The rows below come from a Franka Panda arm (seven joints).
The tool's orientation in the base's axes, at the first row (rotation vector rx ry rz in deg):
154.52 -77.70 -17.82
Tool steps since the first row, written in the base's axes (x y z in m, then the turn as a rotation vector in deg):
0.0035 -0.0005 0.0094 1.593 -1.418 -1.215
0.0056 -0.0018 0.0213 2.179 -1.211 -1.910
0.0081 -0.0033 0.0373 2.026 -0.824 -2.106
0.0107 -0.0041 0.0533 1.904 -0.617 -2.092
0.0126 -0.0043 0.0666 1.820 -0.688 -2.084
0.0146 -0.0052 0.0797 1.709 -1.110 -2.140
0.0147 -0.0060 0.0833 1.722 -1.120 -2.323
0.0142 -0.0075 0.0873 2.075 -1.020 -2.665
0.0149 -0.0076 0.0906 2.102 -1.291 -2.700
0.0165 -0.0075 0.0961 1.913 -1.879 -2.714
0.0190 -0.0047 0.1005 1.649 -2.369 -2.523
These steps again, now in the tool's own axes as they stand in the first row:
0.0012 -0.0007 -0.0100 2.227 -0.625 0.822
0.0018 0.0007 -0.0220 2.494 -1.336 1.364
0.0024 0.0026 -0.0382 2.120 -1.484 1.588
0.0024 0.0040 -0.0543 1.881 -1.509 1.602
0.0019 0.0051 -0.0677 1.889 -1.400 1.613
0.0020 0.0065 -0.0809 2.170 -1.072 1.695
0.0022 0.0076 -0.0844 2.211 -1.110 1.870
0.0026 0.0096 -0.0882 2.381 -1.509 2.122
0.0026 0.0098 -0.0916 2.619 -1.375 2.150
0.0027 0.0095 -0.0973 2.983 -0.880 2.210
0.0013 0.0067 -0.1022 3.198 -0.346 2.086

